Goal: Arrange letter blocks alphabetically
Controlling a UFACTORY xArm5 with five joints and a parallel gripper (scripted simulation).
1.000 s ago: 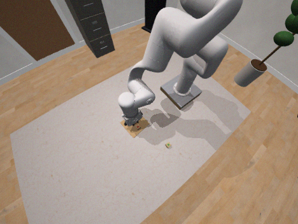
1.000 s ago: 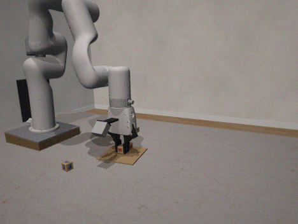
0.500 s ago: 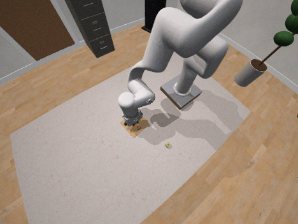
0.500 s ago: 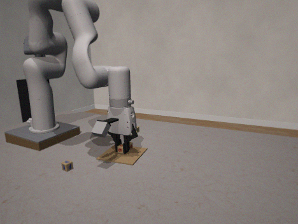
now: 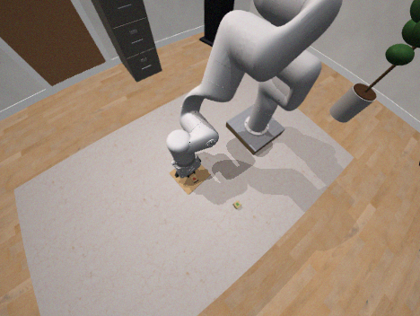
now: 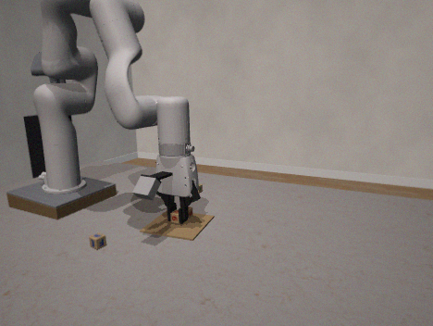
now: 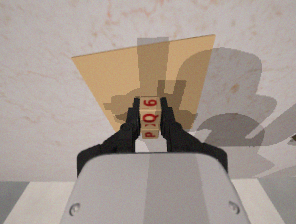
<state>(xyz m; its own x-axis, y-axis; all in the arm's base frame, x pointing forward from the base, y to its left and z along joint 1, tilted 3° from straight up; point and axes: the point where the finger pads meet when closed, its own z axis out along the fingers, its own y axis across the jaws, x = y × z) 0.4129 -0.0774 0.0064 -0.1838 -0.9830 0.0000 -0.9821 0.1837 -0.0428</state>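
My gripper is now 30 mm above the tan mat. The rest, counted from my hand: blue-lettered block 130 mm behind, 150 mm to the right, 20 mm below.
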